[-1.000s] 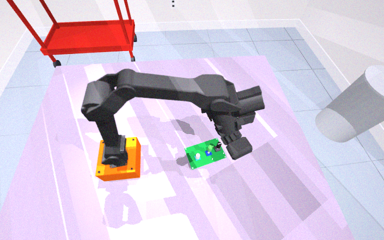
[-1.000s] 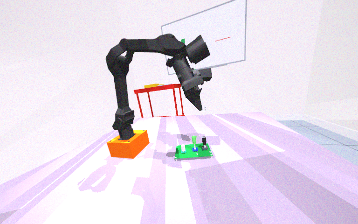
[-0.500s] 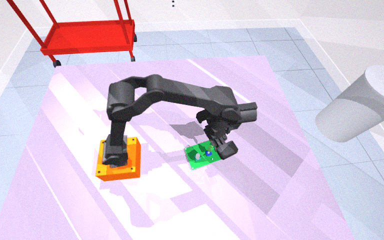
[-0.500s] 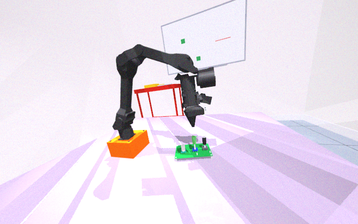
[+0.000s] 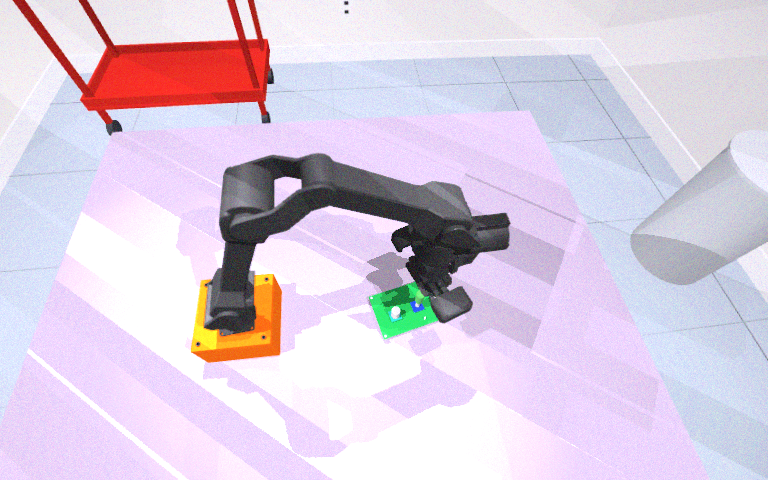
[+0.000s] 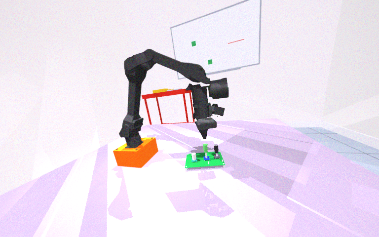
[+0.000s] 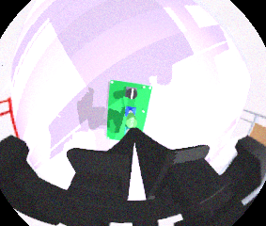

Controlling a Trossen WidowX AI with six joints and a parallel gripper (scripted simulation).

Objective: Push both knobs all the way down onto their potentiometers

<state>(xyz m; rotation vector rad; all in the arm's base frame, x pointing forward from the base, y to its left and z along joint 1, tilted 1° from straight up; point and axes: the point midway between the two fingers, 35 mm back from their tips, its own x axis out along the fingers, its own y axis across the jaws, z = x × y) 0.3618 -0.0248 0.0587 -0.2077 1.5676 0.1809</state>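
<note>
My gripper tip is now 4 cm above the light green knob. The rest, counted from my gripper tip: black knob: 4 cm ahead, 1 cm to the left, 5 cm below.
</note>
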